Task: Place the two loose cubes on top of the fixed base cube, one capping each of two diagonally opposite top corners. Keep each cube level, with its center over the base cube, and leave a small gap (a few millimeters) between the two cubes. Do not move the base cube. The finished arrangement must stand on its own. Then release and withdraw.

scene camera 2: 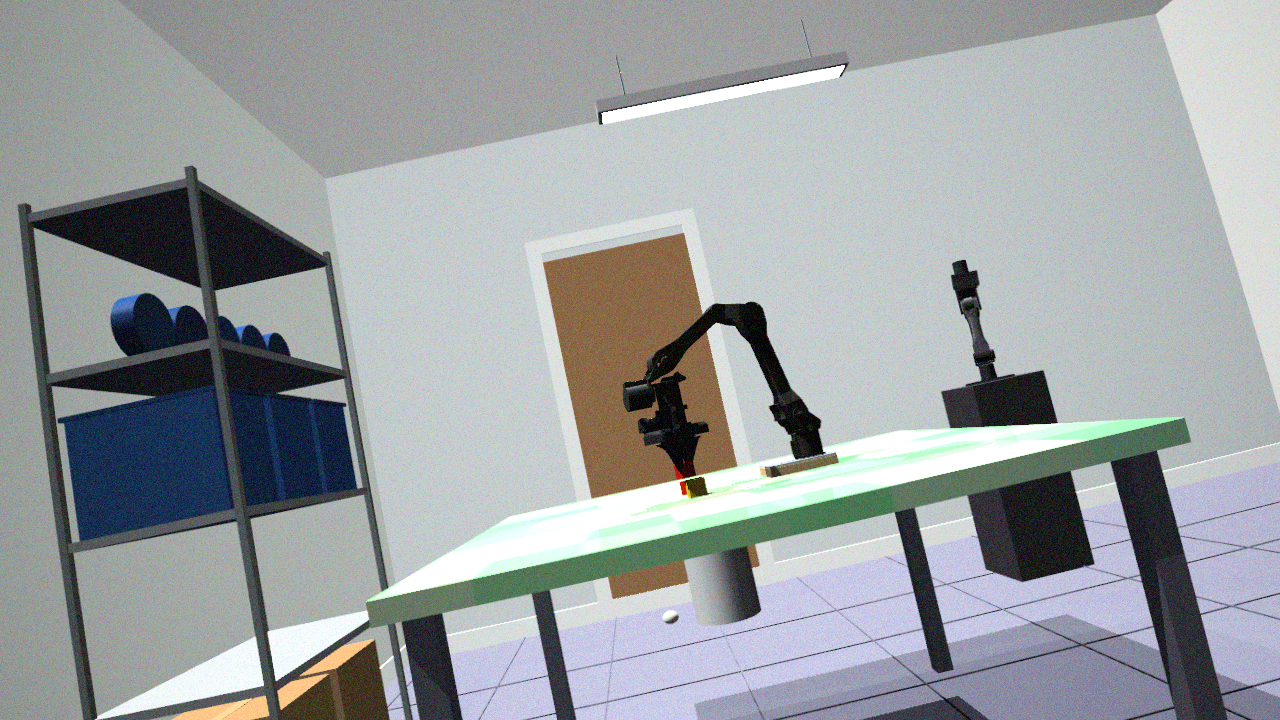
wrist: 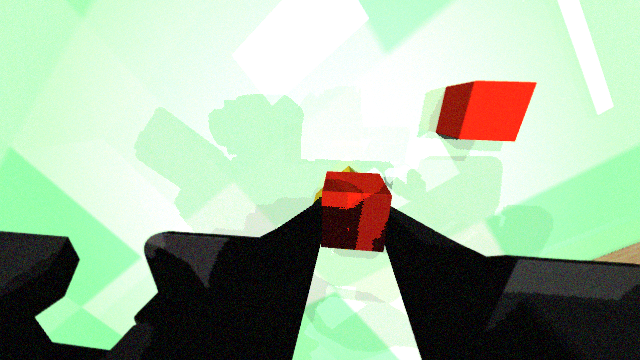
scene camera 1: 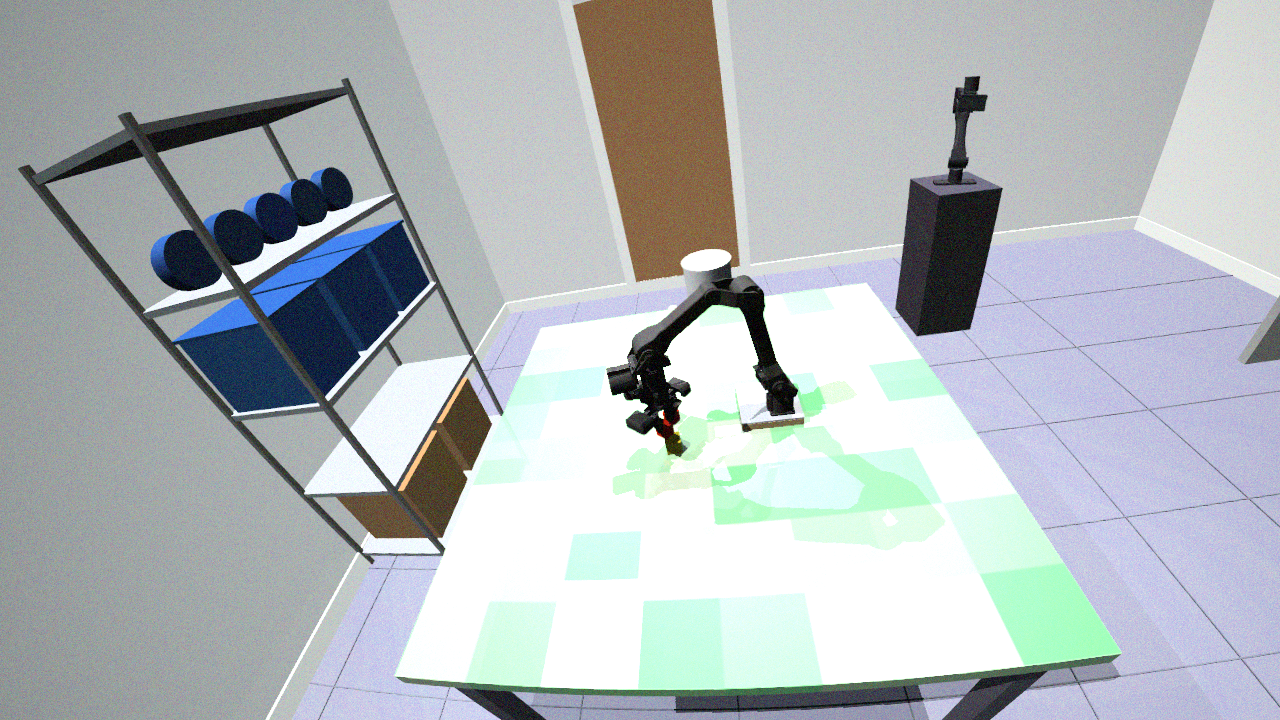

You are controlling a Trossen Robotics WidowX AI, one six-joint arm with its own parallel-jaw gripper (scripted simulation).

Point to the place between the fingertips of my gripper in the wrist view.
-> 352, 210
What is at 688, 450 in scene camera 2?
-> My gripper.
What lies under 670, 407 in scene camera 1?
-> My gripper.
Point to a red cube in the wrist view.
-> At 481, 109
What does my gripper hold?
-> A red cube.
